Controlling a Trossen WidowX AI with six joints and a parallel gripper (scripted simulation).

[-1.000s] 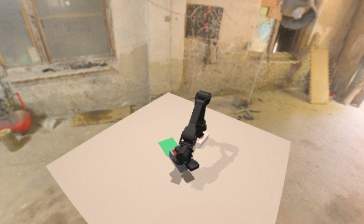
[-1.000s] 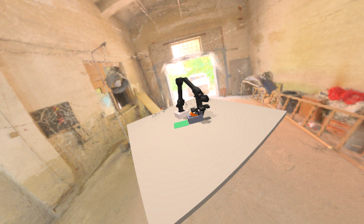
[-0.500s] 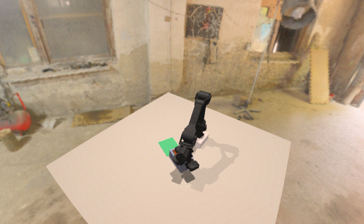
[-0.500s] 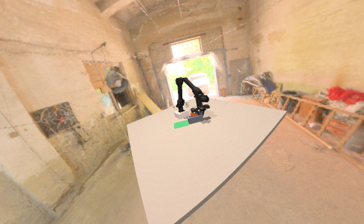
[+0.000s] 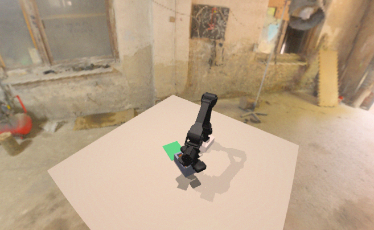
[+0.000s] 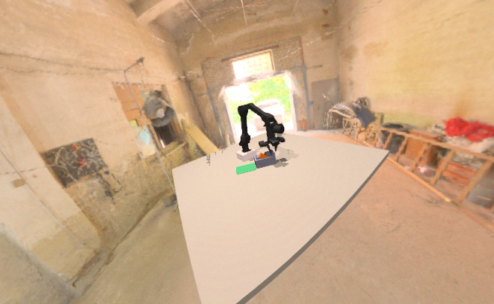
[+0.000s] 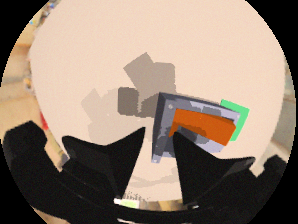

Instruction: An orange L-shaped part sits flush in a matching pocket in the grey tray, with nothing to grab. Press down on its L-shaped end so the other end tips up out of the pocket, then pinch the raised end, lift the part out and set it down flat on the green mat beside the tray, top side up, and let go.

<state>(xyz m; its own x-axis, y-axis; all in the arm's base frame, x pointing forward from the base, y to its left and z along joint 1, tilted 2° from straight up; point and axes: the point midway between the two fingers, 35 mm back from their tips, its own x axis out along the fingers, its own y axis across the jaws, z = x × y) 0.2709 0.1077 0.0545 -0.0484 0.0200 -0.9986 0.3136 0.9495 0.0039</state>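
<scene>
Right now the orange L-shaped part is 5 cm to the right of my gripper tip, 4 cm below it and 2 cm behind it. From my gripper tip the other things lie so: green mat (22 cm to the right, 9 cm below, 7 cm behind).
</scene>
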